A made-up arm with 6 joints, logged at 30 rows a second.
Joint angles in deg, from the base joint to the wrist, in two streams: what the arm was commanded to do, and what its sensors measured. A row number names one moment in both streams.
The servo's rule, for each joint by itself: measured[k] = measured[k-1] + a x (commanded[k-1-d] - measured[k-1]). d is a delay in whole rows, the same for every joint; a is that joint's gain. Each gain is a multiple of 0.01, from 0.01 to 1. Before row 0 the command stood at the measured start. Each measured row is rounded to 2 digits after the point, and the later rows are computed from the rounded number. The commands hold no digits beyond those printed.
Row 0, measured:
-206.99, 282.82, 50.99, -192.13, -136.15, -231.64
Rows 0 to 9, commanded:
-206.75, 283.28, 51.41, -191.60, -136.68, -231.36
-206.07, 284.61, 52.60, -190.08, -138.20, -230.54
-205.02, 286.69, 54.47, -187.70, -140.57, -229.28
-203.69, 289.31, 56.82, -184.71, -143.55, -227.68
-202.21, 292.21, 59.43, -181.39, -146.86, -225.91
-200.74, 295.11, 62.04, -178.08, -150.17, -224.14
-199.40, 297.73, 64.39, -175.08, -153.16, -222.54
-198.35, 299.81, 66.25, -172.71, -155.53, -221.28
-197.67, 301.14, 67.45, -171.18, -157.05, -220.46
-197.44, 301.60, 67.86, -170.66, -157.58, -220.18
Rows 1 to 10, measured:
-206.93, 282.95, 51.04, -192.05, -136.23, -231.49
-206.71, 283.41, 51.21, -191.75, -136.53, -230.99
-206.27, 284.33, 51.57, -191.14, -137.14, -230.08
-205.60, 285.72, 52.15, -190.18, -138.10, -228.81
-204.72, 287.54, 52.95, -188.86, -139.41, -227.27
-203.69, 289.66, 53.95, -187.24, -141.02, -225.61
-202.57, 291.92, 55.10, -185.42, -142.84, -223.98
-201.47, 294.13, 56.33, -183.51, -144.74, -222.55
-200.48, 296.09, 57.55, -181.66, -146.59, -221.44
-199.69, 297.63, 58.68, -180.01, -148.24, -220.77
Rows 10 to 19, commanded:
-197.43, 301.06, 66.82, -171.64, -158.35, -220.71
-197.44, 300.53, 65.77, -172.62, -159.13, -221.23
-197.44, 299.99, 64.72, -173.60, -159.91, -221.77
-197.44, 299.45, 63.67, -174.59, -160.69, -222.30
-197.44, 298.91, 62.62, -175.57, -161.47, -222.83
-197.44, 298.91, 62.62, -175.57, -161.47, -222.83
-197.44, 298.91, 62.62, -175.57, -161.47, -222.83
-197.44, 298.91, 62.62, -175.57, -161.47, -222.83
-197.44, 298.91, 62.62, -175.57, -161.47, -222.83
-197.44, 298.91, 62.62, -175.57, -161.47, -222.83
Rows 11 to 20, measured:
-199.10, 298.59, 59.58, -178.75, -149.76, -220.74
-198.67, 299.13, 60.26, -177.83, -151.17, -221.00
-198.35, 299.37, 60.75, -177.20, -152.48, -221.41
-198.11, 299.39, 61.07, -176.81, -153.71, -221.88
-197.94, 299.26, 61.24, -176.62, -154.87, -222.38
-197.81, 299.16, 61.39, -176.46, -155.86, -222.62
-197.71, 299.09, 61.53, -176.33, -156.70, -222.73
-197.64, 299.04, 61.65, -176.22, -157.42, -222.78
-197.59, 299.00, 61.76, -176.12, -158.03, -222.81
-197.55, 298.97, 61.85, -176.04, -158.55, -222.82

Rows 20 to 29, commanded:
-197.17, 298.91, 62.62, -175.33, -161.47, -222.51
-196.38, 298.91, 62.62, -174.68, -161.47, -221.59
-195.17, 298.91, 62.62, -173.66, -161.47, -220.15
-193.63, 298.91, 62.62, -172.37, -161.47, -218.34
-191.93, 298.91, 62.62, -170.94, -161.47, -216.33
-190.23, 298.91, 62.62, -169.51, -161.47, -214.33
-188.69, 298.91, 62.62, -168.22, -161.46, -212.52
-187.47, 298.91, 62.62, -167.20, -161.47, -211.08
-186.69, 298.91, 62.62, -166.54, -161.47, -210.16
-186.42, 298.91, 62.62, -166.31, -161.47, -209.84
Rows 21 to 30, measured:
-197.45, 298.95, 61.93, -175.93, -158.99, -222.66
-197.17, 298.94, 62.01, -175.74, -159.36, -222.09
-196.65, 298.93, 62.08, -175.43, -159.68, -221.06
-195.86, 298.92, 62.14, -174.97, -159.95, -219.62
-194.84, 298.92, 62.19, -174.37, -160.18, -217.88
-193.64, 298.92, 62.24, -173.64, -160.37, -216.00
-192.35, 298.92, 62.28, -172.83, -160.53, -214.16
-191.08, 298.92, 62.32, -171.99, -160.67, -212.53
-189.94, 298.92, 62.35, -171.17, -160.79, -211.27
-189.02, 298.92, 62.38, -170.44, -160.89, -210.51

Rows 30 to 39, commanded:
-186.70, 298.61, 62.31, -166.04, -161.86, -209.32
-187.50, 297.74, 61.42, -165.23, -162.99, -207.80
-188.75, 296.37, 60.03, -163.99, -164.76, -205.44
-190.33, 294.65, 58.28, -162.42, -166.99, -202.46
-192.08, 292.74, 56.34, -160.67, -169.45, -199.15
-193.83, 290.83, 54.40, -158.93, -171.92, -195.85
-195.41, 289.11, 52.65, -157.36, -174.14, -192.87
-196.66, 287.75, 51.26, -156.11, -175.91, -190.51
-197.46, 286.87, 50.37, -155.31, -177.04, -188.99
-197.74, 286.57, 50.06, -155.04, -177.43, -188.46
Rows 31 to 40, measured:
-188.42, 298.83, 62.37, -169.78, -161.04, -209.88
-188.18, 298.52, 62.27, -169.10, -161.33, -208.78
-188.33, 297.92, 62.02, -168.33, -161.84, -207.01
-188.85, 297.00, 61.61, -167.44, -162.61, -204.60
-189.69, 295.81, 61.03, -166.42, -163.64, -201.71
-190.77, 294.42, 60.30, -165.30, -164.88, -198.60
-191.98, 292.93, 59.46, -164.11, -166.27, -195.56
-193.20, 291.48, 58.56, -162.91, -167.72, -192.88
-194.31, 290.19, 57.66, -161.77, -169.12, -190.82
-195.20, 289.18, 56.82, -160.76, -170.37, -189.57

